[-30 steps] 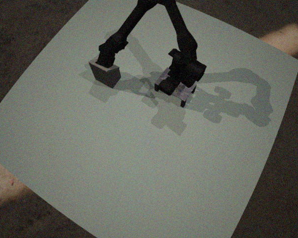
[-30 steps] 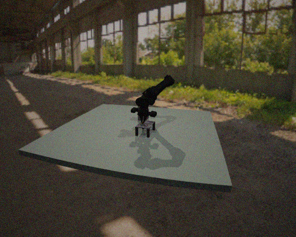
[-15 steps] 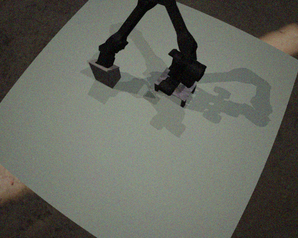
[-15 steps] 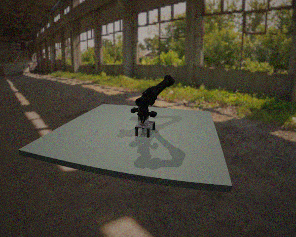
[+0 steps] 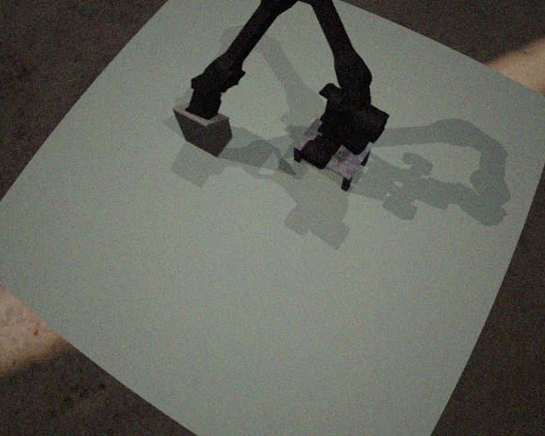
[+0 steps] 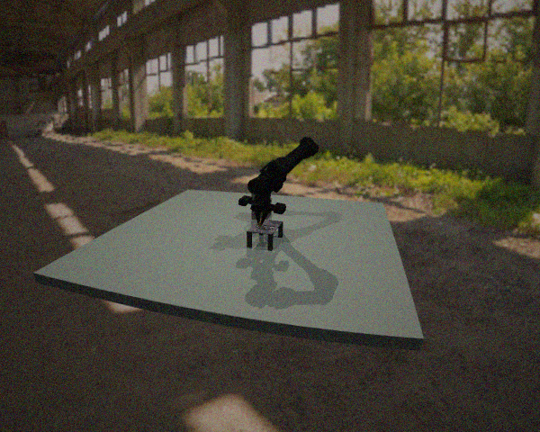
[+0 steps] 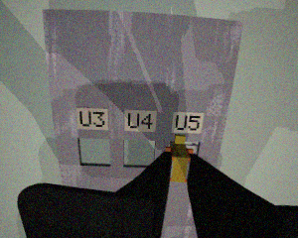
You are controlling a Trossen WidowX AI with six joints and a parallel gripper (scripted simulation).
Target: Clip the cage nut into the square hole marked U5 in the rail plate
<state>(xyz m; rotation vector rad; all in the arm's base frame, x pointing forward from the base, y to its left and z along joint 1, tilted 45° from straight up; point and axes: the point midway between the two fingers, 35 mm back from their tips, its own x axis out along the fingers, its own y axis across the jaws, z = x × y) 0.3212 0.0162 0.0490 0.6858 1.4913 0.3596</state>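
Now: gripper tip 1 cm above the cage nut.
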